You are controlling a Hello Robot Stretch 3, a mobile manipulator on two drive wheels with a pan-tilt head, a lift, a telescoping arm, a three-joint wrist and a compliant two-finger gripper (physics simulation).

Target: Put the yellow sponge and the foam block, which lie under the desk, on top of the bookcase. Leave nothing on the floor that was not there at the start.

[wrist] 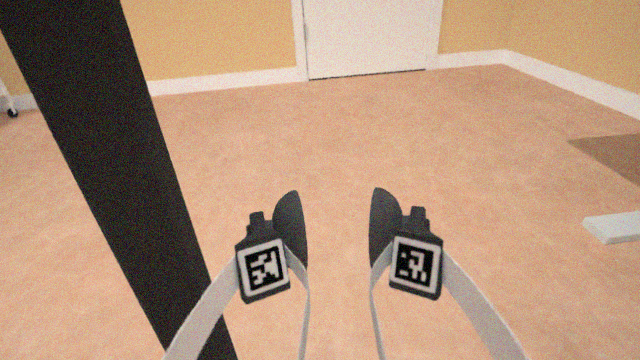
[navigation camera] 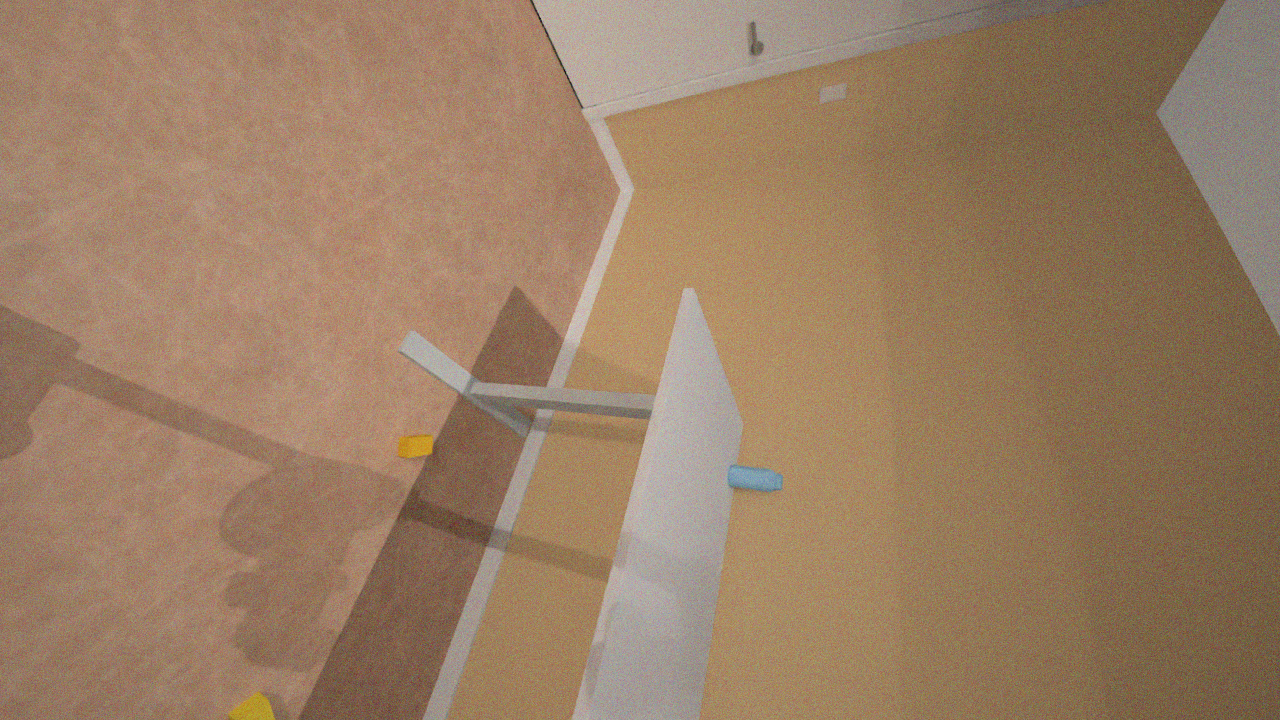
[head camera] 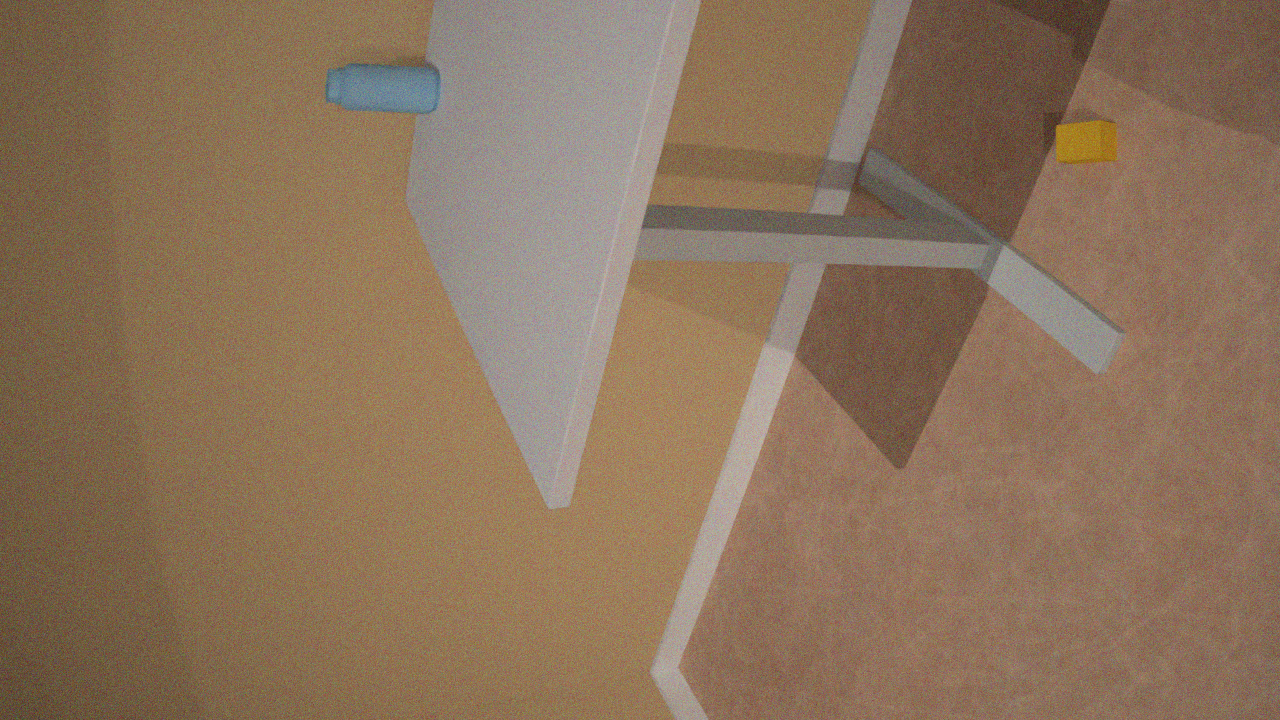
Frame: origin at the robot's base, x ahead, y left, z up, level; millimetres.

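Seen in the pictures: gripper, between the fingertips: [wrist: 336, 216].
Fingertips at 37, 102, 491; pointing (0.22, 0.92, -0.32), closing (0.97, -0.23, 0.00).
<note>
Offsets run from my fingertips to a thing's middle, as dx, dy, dz. "pt": to the spot under its first point. Level surfaces: height alone.
An orange-yellow block @(+922, +52, -469) [head camera: 1085, 142] [navigation camera: 415, 445], which looks like the foam block, lies on the floor near a foot of the desk @(dz +459) [head camera: 537, 179] [navigation camera: 684, 402], at the edge of the desk's shadow. A brighter yellow piece @(pt +755, -630, -453) [navigation camera: 253, 707], which looks like the sponge, is cut off by the bottom edge of the navigation view. My gripper [wrist: 336, 216] is open and empty above the floor in the wrist view, with its fingertips apart. Neither yellow piece shows in the wrist view. The bookcase does not show in these views.
A blue bottle @(+1361, +180, +541) [head camera: 384, 87] [navigation camera: 754, 478] stands on the desk. The desk's foot [head camera: 1056, 308] [navigation camera: 435, 360] [wrist: 612, 227] sticks out over the floor. A white door [navigation camera: 680, 44] [wrist: 370, 35] is in the far wall. A dark post [wrist: 110, 165] crosses the left of the wrist view.
</note>
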